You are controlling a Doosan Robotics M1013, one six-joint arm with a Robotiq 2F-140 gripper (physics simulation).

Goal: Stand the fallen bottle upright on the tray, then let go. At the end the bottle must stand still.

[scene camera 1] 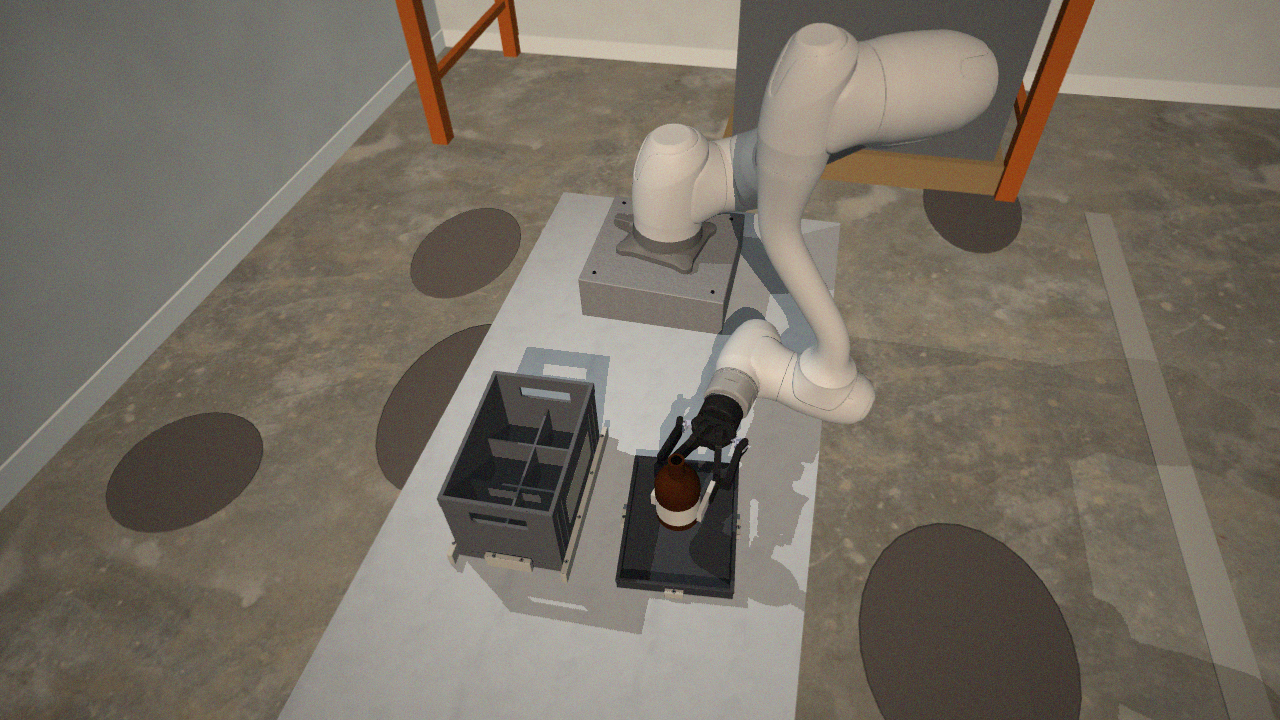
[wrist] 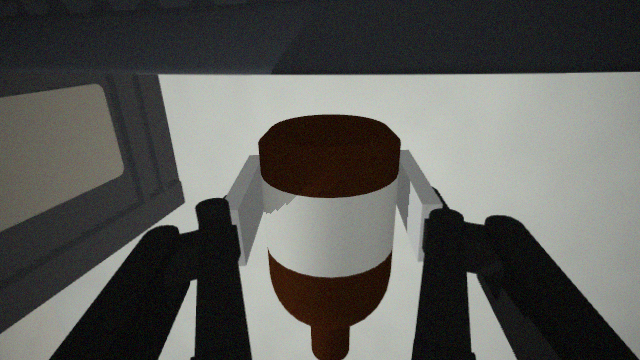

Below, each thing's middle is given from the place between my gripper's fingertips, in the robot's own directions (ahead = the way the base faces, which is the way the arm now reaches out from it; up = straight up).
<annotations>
I see the dark tray [scene camera 1: 700, 561] 80 mm below my hand and 30 mm behind it. From my hand the other things lie so: brown bottle [scene camera 1: 677, 485]: 50 mm above, 10 mm behind; then grey divided crate [scene camera 1: 515, 485]: 270 mm to the right, 20 mm ahead, 10 mm below.
</annotations>
